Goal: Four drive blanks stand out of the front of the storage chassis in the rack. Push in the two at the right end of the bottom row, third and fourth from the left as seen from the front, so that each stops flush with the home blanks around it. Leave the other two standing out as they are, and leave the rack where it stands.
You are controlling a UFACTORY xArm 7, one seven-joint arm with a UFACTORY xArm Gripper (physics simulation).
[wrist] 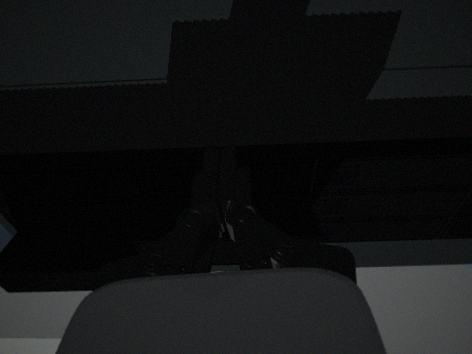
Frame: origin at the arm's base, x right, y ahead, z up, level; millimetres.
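Where they show: gripper, fingertip midpoint: (pixel 224 164).
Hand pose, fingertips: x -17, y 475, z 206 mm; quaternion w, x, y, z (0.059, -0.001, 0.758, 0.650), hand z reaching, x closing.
Note:
Each offset is from my fingertips to the top centre of the thing. "*": to the spot under its first point.
The view is very dark. My gripper (pixel 224 164) is shut, with no thing between its fingers. Its fingertips reach up to the dark front of the storage chassis {* dx -113, dy +13, dz +31 mm} (pixel 395 192), near the lower edge of the broad dark surface above. Faint outlines of drive blanks {dx -72, dy +9, dz +19 mm} (pixel 345 175) show on the front to the right of the fingers. Which blanks stand out and which are flush cannot be told. Whether the fingertips touch a blank is also hidden in the dark.
A broad dark grey surface (pixel 75 55) with an arm-shaped shadow spans the top. A pale grey surface (pixel 420 305) shows at the lower right. A blue piece {* dx +196, dy +2, dz +77 mm} (pixel 5 233) shows at the left edge. The grey rounded gripper body fills the bottom middle.

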